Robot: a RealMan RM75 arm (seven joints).
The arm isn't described. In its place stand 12 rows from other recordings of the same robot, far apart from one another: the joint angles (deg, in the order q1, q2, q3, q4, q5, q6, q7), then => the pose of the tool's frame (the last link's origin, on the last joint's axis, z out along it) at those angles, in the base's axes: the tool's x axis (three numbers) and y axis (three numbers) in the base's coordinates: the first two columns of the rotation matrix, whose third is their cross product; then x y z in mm.
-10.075 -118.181 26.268 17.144 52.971 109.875 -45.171 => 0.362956, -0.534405, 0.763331, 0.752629, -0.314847, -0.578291, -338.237, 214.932, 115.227
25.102 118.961 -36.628 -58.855 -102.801 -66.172 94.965 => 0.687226, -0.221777, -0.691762, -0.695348, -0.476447, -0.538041, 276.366, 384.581, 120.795
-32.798 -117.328 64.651 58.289 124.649 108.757 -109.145 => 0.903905, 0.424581, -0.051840, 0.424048, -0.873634, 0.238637, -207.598, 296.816, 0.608
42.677 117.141 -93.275 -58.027 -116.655 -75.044 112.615 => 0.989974, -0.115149, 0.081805, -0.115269, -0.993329, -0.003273, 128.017, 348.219, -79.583
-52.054 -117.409 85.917 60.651 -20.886 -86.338 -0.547 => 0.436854, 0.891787, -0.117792, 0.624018, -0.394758, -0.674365, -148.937, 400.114, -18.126
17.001 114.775 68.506 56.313 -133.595 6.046 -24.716 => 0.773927, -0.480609, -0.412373, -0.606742, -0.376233, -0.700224, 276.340, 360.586, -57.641
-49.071 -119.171 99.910 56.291 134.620 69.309 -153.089 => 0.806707, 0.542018, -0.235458, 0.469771, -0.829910, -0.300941, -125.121, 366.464, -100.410
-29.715 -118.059 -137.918 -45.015 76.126 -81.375 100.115 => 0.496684, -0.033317, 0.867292, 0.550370, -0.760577, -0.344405, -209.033, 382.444, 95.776
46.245 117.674 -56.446 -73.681 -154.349 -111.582 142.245 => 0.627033, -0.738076, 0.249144, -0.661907, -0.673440, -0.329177, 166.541, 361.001, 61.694
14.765 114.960 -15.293 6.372 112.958 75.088 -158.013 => 0.589652, -0.063900, -0.805126, -0.805477, 0.026686, -0.592026, 408.324, 242.663, 18.875
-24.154 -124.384 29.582 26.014 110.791 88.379 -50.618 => 0.753458, 0.137341, 0.642992, 0.415744, -0.857139, -0.304087, -284.205, 281.665, -45.769
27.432 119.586 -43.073 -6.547 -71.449 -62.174 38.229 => 0.687052, -0.244142, -0.684364, -0.699091, -0.478853, -0.531009, 330.227, 326.066, -45.645
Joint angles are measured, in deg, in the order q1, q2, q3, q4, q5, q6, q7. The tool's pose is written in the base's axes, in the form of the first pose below.
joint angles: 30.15 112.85 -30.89 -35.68 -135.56 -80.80 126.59
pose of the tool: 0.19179, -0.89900, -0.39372, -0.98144, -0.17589, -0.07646, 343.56, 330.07, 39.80
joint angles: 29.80 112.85 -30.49 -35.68 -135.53 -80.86 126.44
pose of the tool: 0.18508, -0.89810, -0.39896, -0.98272, -0.16955, -0.07422, 345.66, 328.10, 40.50
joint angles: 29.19 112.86 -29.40 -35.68 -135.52 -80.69 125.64
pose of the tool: 0.17906, -0.89212, -0.41481, -0.98384, -0.16220, -0.07586, 350.08, 325.14, 42.54
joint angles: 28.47 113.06 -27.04 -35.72 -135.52 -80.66 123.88
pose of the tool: 0.17524, -0.87834, -0.44476, -0.98451, -0.15893, -0.07405, 355.18, 321.37, 45.39
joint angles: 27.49 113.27 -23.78 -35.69 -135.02 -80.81 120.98
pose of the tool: 0.17607, -0.85398, -0.48961, -0.98419, -0.16254, -0.07041, 361.30, 316.32, 49.82
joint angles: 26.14 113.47 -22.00 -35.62 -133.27 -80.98 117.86
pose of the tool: 0.18498, -0.82756, -0.53002, -0.98205, -0.17590, -0.06810, 366.42, 310.24, 52.86
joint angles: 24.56 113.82 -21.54 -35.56 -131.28 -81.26 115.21
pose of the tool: 0.19318, -0.80855, -0.55581, -0.97976, -0.18930, -0.06514, 370.67, 302.38, 52.70
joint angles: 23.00 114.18 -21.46 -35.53 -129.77 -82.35 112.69
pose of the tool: 0.20528, -0.79797, -0.56666, -0.97598, -0.21006, -0.05777, 373.36, 292.79, 50.89
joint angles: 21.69 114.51 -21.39 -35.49 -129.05 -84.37 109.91
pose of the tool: 0.22879, -0.79388, -0.56340, -0.96822, -0.24561, -0.04709, 373.79, 282.41, 47.88
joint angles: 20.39 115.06 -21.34 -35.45 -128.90 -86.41 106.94
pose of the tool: 0.25557, -0.79238, -0.55392, -0.95834, -0.28323, -0.03700, 373.86, 270.88, 42.60
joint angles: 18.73 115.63 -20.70 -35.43 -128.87 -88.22 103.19
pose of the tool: 0.28507, -0.78265, -0.55335, -0.94712, -0.31874, -0.03711, 376.31, 257.22, 38.60
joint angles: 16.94 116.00 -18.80 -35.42 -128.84 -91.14 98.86
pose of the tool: 0.31363, -0.76087, -0.56808, -0.93235, -0.36010, -0.03243, 378.23, 241.83, 38.40
